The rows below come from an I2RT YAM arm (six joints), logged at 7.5 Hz.
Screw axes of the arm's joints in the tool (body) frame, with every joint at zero. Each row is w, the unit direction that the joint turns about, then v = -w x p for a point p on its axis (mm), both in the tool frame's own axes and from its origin. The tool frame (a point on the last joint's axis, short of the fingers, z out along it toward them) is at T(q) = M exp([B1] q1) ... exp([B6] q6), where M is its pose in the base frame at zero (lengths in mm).
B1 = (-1, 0, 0, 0, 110.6, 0)
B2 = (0, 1, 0, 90.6, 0, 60)
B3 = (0, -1, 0, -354.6, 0, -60)
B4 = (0, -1, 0, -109.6, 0, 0)
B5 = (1, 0, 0, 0, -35.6, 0)
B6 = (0, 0, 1, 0, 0, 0)
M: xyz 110.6 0 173.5 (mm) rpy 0 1.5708 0 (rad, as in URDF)
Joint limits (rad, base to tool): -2.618..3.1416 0..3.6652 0..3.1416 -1.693..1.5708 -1.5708..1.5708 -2.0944..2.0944
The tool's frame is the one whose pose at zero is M.
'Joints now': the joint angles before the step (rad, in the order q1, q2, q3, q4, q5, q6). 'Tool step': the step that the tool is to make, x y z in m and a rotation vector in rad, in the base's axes. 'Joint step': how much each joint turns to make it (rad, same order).
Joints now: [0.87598 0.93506 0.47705 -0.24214 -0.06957 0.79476]
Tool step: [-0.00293 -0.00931 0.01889 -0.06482 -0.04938 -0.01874]
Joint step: [-0.00865 -0.06005 0.06202 -0.14206 0.05951 -0.05374]
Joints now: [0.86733 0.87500 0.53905 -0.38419 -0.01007 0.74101]
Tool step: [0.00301 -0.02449 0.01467 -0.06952 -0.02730 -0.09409]
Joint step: [-0.09907 -0.07414 0.04616 -0.15179 0.04162 -0.05329]
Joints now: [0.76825 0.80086 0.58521 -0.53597 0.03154 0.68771]
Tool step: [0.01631 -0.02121 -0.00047 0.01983 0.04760 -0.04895]
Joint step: [-0.18700 0.00748 0.00820 -0.02771 -0.13093 -0.06293]
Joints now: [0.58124 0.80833 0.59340 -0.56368 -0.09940 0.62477]
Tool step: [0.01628 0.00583 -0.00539 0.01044 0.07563 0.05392]
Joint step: [-0.04134 0.11157 0.03190 0.01577 -0.10118 -0.03559]
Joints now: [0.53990 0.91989 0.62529 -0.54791 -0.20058 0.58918]
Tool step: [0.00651 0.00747 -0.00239 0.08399 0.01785 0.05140]
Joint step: [-0.00118 0.03899 -0.00646 0.07744 -0.09538 0.01687]
